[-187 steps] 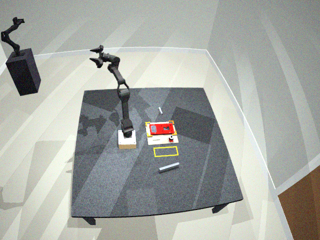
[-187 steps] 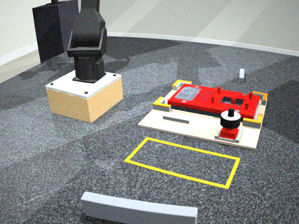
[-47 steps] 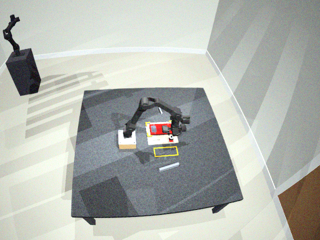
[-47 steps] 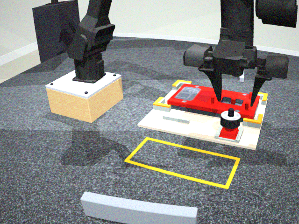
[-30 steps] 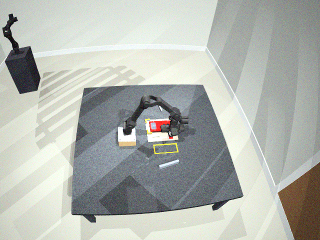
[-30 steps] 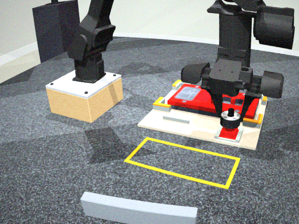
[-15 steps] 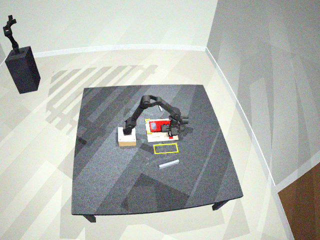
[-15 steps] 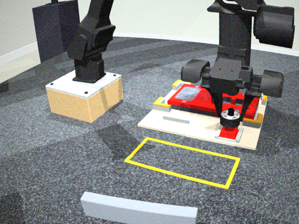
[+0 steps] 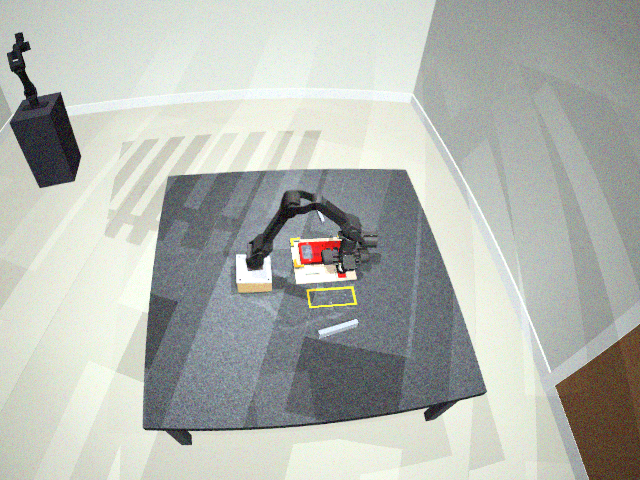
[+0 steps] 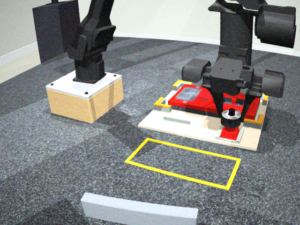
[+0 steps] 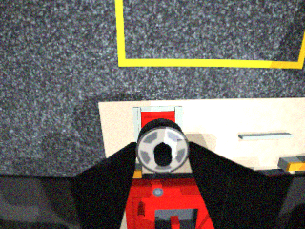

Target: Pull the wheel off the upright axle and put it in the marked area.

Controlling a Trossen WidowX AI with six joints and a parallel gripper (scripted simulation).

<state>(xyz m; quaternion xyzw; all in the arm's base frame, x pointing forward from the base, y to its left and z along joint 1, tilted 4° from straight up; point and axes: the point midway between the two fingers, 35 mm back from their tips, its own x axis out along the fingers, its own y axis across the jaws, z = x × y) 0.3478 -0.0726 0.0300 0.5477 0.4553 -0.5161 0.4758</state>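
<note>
Now: gripper tip right at the black wheel. The rest, counted from my gripper tip: small grey block (330 mm to the left, 40 mm below, 10 mm ahead); then grey bar (250 mm to the right, 90 mm behind, 20 mm below); then upright axle (10 mm below).
</note>
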